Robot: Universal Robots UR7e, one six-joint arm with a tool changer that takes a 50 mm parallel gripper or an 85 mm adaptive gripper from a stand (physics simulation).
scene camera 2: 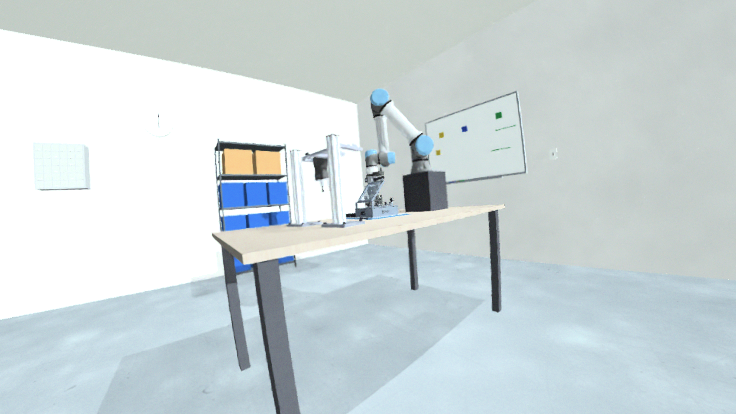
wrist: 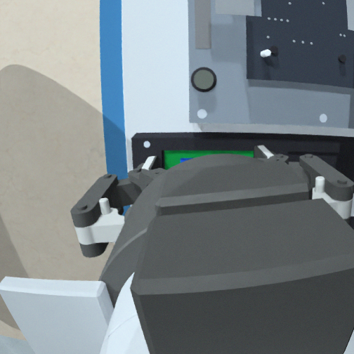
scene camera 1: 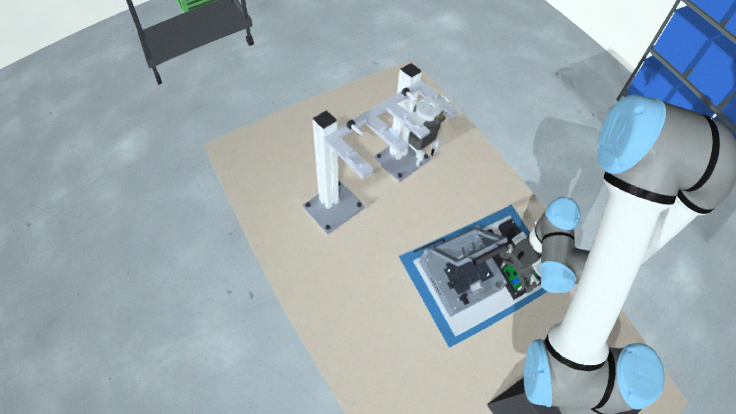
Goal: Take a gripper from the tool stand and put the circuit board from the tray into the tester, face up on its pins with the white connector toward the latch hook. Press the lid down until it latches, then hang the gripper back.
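Places are measured from the arm's base along level axes (x ahead, y left, z up), in metres.
Pixels of known places: arm's base, origin of its link: (scene camera 2: 421, 173).
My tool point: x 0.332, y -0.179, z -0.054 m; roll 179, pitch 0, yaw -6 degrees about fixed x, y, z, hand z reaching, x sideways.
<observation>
For each thing: its top centre in the pictures, then the offset to it from my tool point. "pt": a spot on its surface instead. Level surfaces: height alone.
- circuit board, centre of its top: (scene camera 1: 523, 270) dx -0.008, dy -0.050, dz -0.183 m
- black tray, a spot on its surface: (scene camera 1: 516, 295) pt dx -0.049, dy +0.022, dz -0.182 m
- grey tester, a spot on its surface: (scene camera 1: 437, 272) pt dx +0.143, dy +0.169, dz -0.151 m
- blue-edged mat, height of its surface: dz -0.208 m
The circuit board (scene camera 1: 512, 277) (wrist: 172, 156), green with a blue part, lies in the black tray (scene camera 1: 516, 295) (wrist: 240, 140). My adaptive gripper (scene camera 1: 520, 272) (wrist: 207, 155) is on the arm, low over the tray. Its fingertips stand at either end of the board; a small gap shows at the left end, and the right tip is close to the edge. It is open. Its body hides most of the board, and the white connector cannot be made out. The grey tester (scene camera 1: 437, 272) (scene camera 2: 378, 211) (wrist: 225, 100) stands beside the tray. Its lid (scene camera 1: 470, 245) (scene camera 2: 369, 193) is raised, and its dark pin bed (wrist: 300, 62) is empty.
The tool stand (scene camera 1: 325, 164) (scene camera 2: 337, 180) has two white posts and holder arms, with another gripper (scene camera 1: 427, 134) (scene camera 2: 321, 168) hanging on it. The tester and tray are on a blue-edged mat (scene camera 1: 428, 308) (wrist: 112, 100). The open lid rises near the arm's wrist.
</observation>
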